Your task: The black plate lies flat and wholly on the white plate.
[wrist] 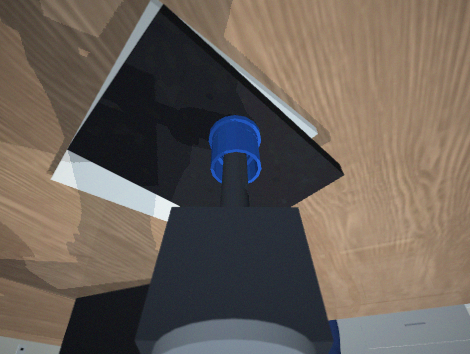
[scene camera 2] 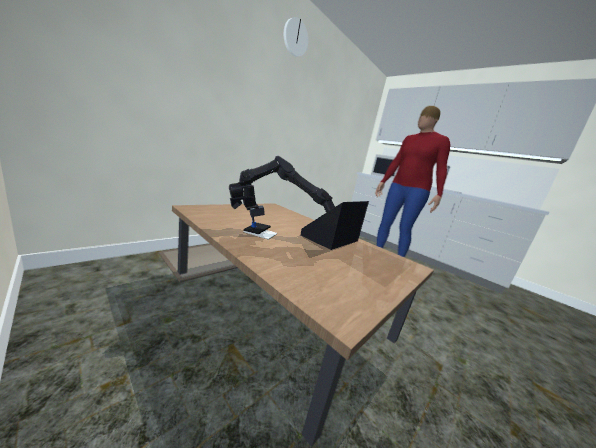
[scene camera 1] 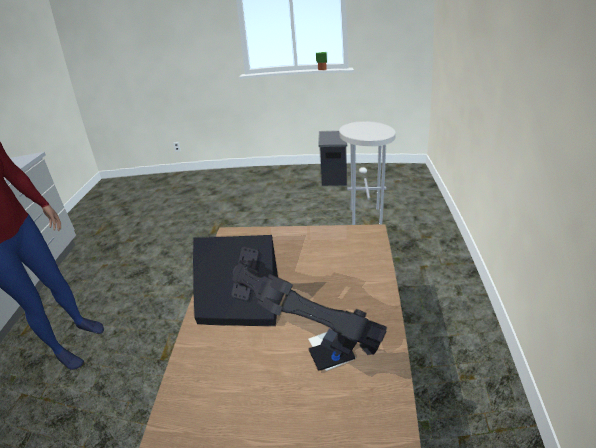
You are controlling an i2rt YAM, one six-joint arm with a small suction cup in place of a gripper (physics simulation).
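Pixels of known places: end effector, tool point: point(wrist: 235, 133) point(scene camera 2: 254, 228) point(scene camera 1: 334, 358); arm's base, origin of the base link: point(scene camera 2: 332, 214).
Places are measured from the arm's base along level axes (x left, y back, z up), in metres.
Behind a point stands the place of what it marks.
Note:
The black plate point(scene camera 1: 321, 360) {x -0.256, y -0.334, z -0.144 m} point(scene camera 2: 260, 227) {x -0.207, y -0.353, z -0.144 m} point(wrist: 151, 95) {x -0.203, y -0.418, z -0.149 m} is a thin square held by my blue suction cup point(scene camera 1: 335, 356) point(scene camera 2: 252, 223) point(wrist: 235, 152) {x -0.235, y -0.376, z -0.156 m}, which sits near its middle. It lies over the white plate point(scene camera 1: 315, 340) {x -0.157, y -0.294, z -0.163 m} point(scene camera 2: 270, 235) {x -0.126, y -0.330, z -0.163 m} point(wrist: 105, 186) {x -0.121, y -0.345, z -0.163 m}, turned and shifted against it. White strips show along the plate's left, lower left and upper right edges. The black plate's right corner sticks out over the bare wooden table point(scene camera 1: 269, 395) {x -0.415, y -0.183, z -0.169 m} point(scene camera 2: 336, 289) {x 0.411, y -0.358, z -0.169 m} point(wrist: 380, 114) {x -0.324, y -0.354, z -0.169 m}. I cannot tell whether the two plates touch.
The arm's black base box point(scene camera 1: 216, 289) {x -0.064, y 0.110, z -0.044 m} point(scene camera 2: 336, 226) {x 0.119, y -0.085, z -0.032 m} stands at the table's left side. A person in red point(scene camera 1: 18, 241) point(scene camera 2: 414, 173) stands by the grey cabinets. A white stool point(scene camera 1: 366, 134) and a black bin point(scene camera 1: 332, 159) stand beyond the table's far end.

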